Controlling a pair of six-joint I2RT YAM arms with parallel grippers.
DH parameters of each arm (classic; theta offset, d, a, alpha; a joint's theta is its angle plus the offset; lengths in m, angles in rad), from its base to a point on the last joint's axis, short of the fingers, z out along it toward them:
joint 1: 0 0.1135 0.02 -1.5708
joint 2: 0 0 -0.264 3.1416
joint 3: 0.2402 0 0.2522 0
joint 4: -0.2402 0 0.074 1.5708
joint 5: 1.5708 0 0 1.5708
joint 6: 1.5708 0.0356 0 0
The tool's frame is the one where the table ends.
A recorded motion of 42 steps. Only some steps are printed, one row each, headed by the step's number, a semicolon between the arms.
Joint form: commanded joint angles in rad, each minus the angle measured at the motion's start. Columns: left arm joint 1, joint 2, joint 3, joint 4, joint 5, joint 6; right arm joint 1, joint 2, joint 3, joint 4, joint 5, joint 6.
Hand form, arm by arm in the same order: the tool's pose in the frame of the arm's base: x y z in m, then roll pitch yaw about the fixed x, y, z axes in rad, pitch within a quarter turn. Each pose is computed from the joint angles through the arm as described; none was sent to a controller.
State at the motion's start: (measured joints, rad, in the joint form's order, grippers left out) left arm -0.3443 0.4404 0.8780 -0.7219 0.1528 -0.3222; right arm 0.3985 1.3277 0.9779 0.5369 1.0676 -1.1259
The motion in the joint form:
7: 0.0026 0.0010 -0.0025 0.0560 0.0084 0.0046; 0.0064 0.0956 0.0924 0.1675 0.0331 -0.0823
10: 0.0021 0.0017 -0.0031 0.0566 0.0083 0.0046; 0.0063 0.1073 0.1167 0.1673 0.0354 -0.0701
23: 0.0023 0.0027 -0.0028 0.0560 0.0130 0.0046; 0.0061 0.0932 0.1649 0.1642 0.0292 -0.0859
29: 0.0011 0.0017 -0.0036 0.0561 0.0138 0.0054; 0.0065 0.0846 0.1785 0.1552 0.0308 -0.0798
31: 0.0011 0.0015 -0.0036 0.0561 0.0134 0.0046; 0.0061 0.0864 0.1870 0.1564 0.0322 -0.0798
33: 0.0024 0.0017 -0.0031 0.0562 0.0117 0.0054; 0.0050 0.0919 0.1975 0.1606 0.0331 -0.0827
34: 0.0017 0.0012 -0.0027 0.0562 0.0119 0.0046; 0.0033 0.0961 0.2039 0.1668 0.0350 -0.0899
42: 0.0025 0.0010 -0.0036 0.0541 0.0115 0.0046; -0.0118 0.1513 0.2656 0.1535 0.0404 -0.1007
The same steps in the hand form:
7: 0.0777 -0.0337 0.3587 -2.1604 1.1507 -2.6264; 0.3033 0.0955 0.3773 -1.3707 0.6687 -2.1665
10: 0.0780 -0.0338 0.3585 -2.1617 1.1503 -2.6280; 0.3061 0.0966 0.3819 -1.3610 0.6915 -2.1607
23: 0.0781 -0.0340 0.3585 -2.1624 1.1486 -2.6330; 0.3019 0.0948 0.4020 -1.3180 0.7239 -2.1300
29: 0.0779 -0.0341 0.3583 -2.1625 1.1494 -2.6353; 0.2995 0.0939 0.4083 -1.3072 0.7410 -2.1227
31: 0.0778 -0.0341 0.3583 -2.1613 1.1489 -2.6336; 0.2997 0.0938 0.4107 -1.3016 0.7478 -2.1206
33: 0.0779 -0.0339 0.3585 -2.1622 1.1501 -2.6316; 0.3007 0.0939 0.4129 -1.2955 0.7527 -2.1189
34: 0.0777 -0.0339 0.3586 -2.1595 1.1500 -2.6298; 0.3016 0.0936 0.4143 -1.2916 0.7532 -2.1211
42: 0.0778 -0.0338 0.3581 -2.1648 1.1482 -2.6335; 0.3165 0.0945 0.4171 -1.3023 0.7386 -2.1504

